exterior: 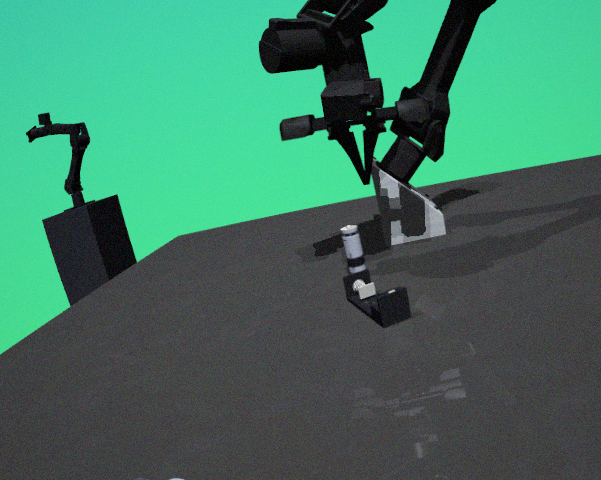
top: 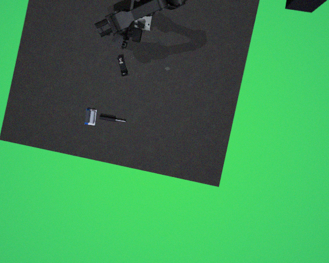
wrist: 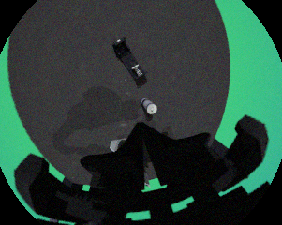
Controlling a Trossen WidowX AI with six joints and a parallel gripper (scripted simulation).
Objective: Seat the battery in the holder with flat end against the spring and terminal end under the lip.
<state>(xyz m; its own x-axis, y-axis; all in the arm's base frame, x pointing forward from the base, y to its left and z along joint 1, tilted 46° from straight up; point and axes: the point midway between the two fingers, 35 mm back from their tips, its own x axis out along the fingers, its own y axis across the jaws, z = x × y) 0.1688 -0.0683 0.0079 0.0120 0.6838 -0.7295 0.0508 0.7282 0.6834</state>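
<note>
My gripper tip is now 90 mm above the battery and 40 mm to the left of it. From my gripper tip the other things lie so: screwdriver 420 mm ahead, 110 mm below, 10 mm to the right.
</note>
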